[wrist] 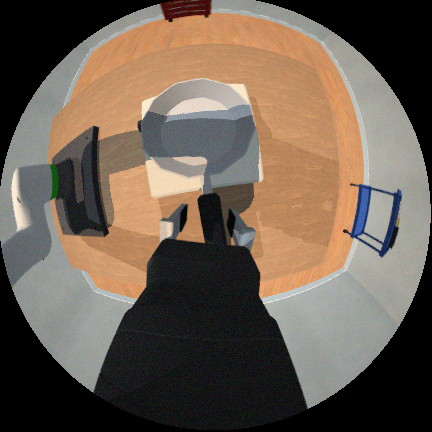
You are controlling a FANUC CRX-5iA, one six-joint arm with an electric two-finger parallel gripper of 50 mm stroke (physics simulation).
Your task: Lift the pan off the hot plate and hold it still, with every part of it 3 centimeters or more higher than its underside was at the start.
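Places are measured from the arm's base along level axes (x left, y ahead, z down), in millimetres.
Pixels of known places: gripper, between the fingertips: (207,214); arm's base, origin of its link: (63,179).
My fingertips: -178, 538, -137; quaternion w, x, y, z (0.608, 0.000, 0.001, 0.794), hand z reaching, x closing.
For each thing: its top centre in the pictures, then the offset to it from my fingertips, as dx, dy, dz. "spot": a spot on its surface instead.
- cream-coloured hot plate, a spot on its surface: (170,186) spot: +38, -70, +101
- small black knob, a spot on its surface: (140,126) spot: +157, -95, +51
A grey pan (199,132) sits on the cream-coloured hot plate (170,186) in the upper middle of the wrist view. Its black handle (212,217) points down the view toward my gripper. My gripper (207,214) is open, with one finger on each side of the handle and a visible gap on both sides. Nothing is held between the fingers. The handle's near end is hidden by the black gripper body. How far the fingertips are above or below the handle's height cannot be told from this view.
The robot's dark base plate (102,185) and grey arm (32,200) are at the left. A small black knob (140,126) sticks out from the hot plate's left side. A blue cart frame (362,211) stands at the far right, and a dark red object (186,8) at the top edge.
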